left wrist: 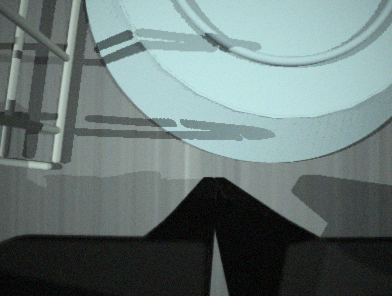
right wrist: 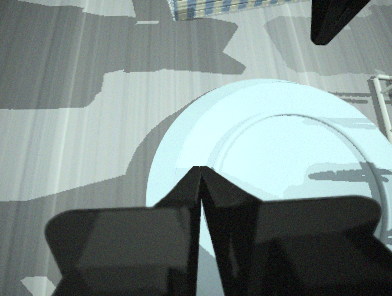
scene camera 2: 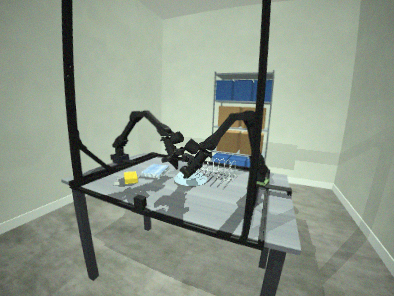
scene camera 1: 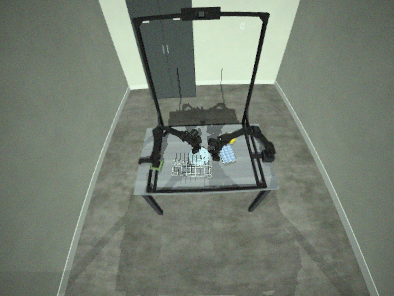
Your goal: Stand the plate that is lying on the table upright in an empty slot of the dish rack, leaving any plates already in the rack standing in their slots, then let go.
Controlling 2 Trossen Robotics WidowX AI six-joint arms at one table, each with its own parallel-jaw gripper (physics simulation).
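Frame: origin at the left arm's base, x left, y back, z up, level; metres.
Seen in the pictures: left gripper, fingertip midpoint: [left wrist: 212, 187] [right wrist: 317, 43] [scene camera 2: 177, 169] [scene camera 1: 211, 156]; right gripper, fingertip midpoint: [right wrist: 199, 172] [scene camera 2: 183, 177] [scene camera 1: 200, 148]; left arm's base, link origin: [scene camera 2: 119, 154] [scene camera 1: 268, 154]; right arm's base, link origin: [scene camera 2: 258, 179] [scene camera 1: 156, 164].
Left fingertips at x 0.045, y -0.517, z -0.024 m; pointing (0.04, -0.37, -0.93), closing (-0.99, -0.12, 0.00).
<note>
Pixels of each thing's top centre, then the offset from my left fingertips to it. "spot": a spot on its surface instead.
- pale blue plate, top centre: [right wrist: 304, 193] [scene camera 2: 190, 174] [scene camera 1: 199, 154] dx -0.019, dy -0.113, dz -0.003 m
- white wire dish rack, surface spot: [left wrist: 63, 100] [right wrist: 384, 108] spot: dx +0.080, dy -0.031, dz -0.030 m
- white patterned tray, top centre: [scene camera 2: 155, 168] [scene camera 1: 226, 152] dx -0.054, dy +0.135, dz -0.009 m
- yellow block, top centre: [scene camera 2: 130, 175] [scene camera 1: 229, 137] dx -0.237, dy +0.164, dz -0.004 m
A pale blue plate [scene camera 1: 201, 160] [scene camera 2: 198, 181] [left wrist: 300, 95] [right wrist: 280, 150] lies flat on the table beside the white wire dish rack [left wrist: 63, 100] [right wrist: 381, 100]. I cannot make out a plate standing in the rack's slots. My right gripper [scene camera 2: 185, 175] [right wrist: 199, 172] is shut and empty, with its tips over the plate's rim on the side away from the rack; the plate's near part is hidden behind the fingers in the right wrist view. My left gripper [left wrist: 212, 187] is shut and empty, its tips just outside the plate's rim in the left wrist view. One left fingertip also shows in the right wrist view.
A blue and white patterned tray [scene camera 1: 227, 154] [scene camera 2: 155, 171] lies on the left arm's side of the table, near a yellow block [scene camera 1: 233, 141] [scene camera 2: 130, 177]. A green object [scene camera 1: 156, 166] is near the right arm's side. Black frame posts [scene camera 2: 71, 100] [scene camera 2: 262, 100] rise around the table.
</note>
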